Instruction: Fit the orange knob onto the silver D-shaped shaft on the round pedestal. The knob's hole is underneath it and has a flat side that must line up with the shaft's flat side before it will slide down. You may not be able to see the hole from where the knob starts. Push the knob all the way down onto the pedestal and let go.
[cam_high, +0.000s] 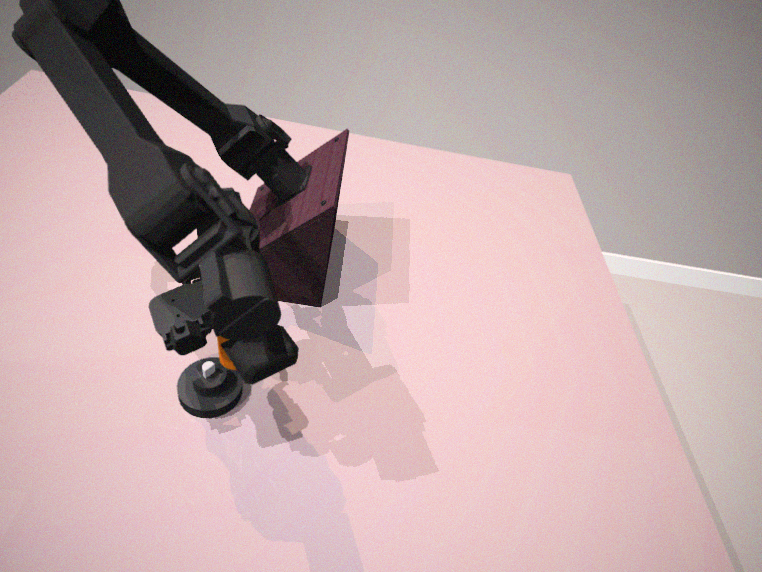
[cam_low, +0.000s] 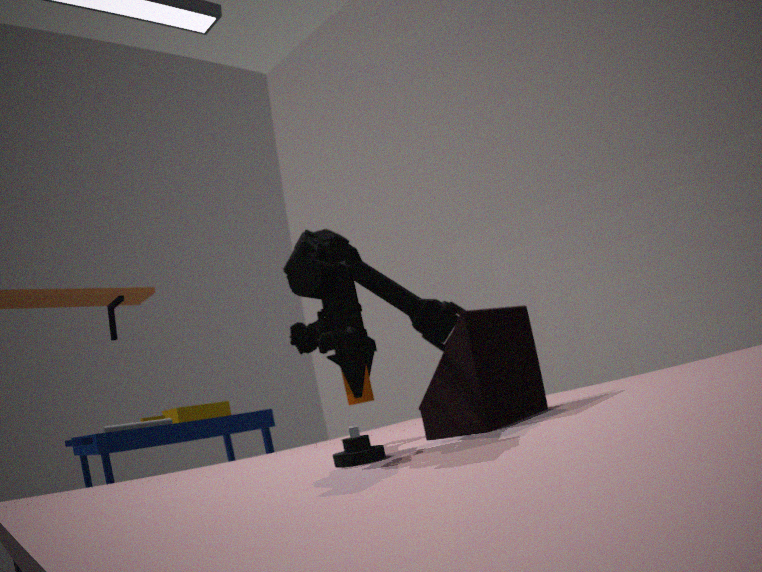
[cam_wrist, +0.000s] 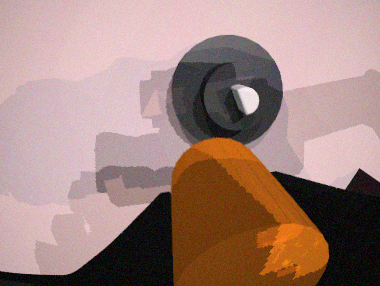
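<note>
My gripper tip is 7 cm above the round dark pedestal and 4 cm to the left of it. Also, from my gripper tip: orange knob 3 cm above.
</note>
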